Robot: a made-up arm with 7 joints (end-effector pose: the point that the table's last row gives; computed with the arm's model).
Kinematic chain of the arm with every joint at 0, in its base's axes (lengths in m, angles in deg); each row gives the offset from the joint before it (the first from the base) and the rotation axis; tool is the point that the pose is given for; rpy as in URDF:
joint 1: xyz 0 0 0.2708 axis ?
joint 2: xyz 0 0 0 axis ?
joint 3: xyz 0 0 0.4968 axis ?
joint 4: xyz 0.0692 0 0 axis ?
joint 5: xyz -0.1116 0 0.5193 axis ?
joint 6: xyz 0 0 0 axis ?
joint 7: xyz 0.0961 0 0 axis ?
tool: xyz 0 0 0 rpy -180 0 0
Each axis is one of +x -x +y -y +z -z.
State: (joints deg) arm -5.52 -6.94 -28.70 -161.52 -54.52 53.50 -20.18
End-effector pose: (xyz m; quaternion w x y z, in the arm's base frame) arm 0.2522 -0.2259 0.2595 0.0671 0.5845 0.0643 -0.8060
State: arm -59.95 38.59 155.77 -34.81 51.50 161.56 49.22
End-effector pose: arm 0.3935 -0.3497 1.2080 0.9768 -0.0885 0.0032 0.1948
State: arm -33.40 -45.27 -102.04 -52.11 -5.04 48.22 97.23
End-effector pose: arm -0.8695 -0.0183 0.8235 0.3635 0.4227 0.8302 0.0033
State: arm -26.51 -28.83 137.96 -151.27 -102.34 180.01 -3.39
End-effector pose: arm -0.2301 0.3352 0.1724 0.1582 -0.3529 0.9196 0.0691
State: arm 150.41 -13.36 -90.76 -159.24 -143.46 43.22 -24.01
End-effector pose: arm 0.2558 0.3527 0.2688 0.9364 0.0592 0.3430 0.0459
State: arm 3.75 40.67 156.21 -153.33 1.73 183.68 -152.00
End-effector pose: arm -0.2625 0.1815 0.6588 0.1806 0.7299 -0.3796 -0.5390
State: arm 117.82 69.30 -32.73 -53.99 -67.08 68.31 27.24
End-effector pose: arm -0.2093 1.0395 0.2208 0.6237 0.4874 0.3197 0.5208
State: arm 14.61 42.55 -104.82 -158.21 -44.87 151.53 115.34
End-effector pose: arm 0.0952 -0.4287 0.3339 0.5133 0.1022 -0.8517 0.0266
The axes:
joint 1: +z
joint 2: +y
joint 3: +z
joint 4: -y
joint 5: +z
joint 6: -y
joint 7: -z

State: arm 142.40 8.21 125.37 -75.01 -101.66 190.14 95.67
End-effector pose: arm -0.0122 -0.4690 1.0342 0.5538 0.4432 -0.3806 0.5933
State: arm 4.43 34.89 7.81 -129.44 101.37 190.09 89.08
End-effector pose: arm 0.5725 0.0226 0.1756 0.1268 0.0132 0.9916 -0.0238
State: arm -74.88 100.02 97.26 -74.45 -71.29 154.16 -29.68
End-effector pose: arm 0.7460 -0.6233 0.2861 0.0726 -0.8063 -0.0676 -0.5832
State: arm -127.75 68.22 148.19 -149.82 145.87 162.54 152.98
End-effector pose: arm 0.2342 -0.0923 0.5572 0.0452 -0.4582 -0.3236 -0.8266
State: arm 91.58 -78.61 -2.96 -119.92 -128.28 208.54 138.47
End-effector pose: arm -0.0342 -0.2059 0.8342 0.7135 -0.2645 -0.4344 -0.4820
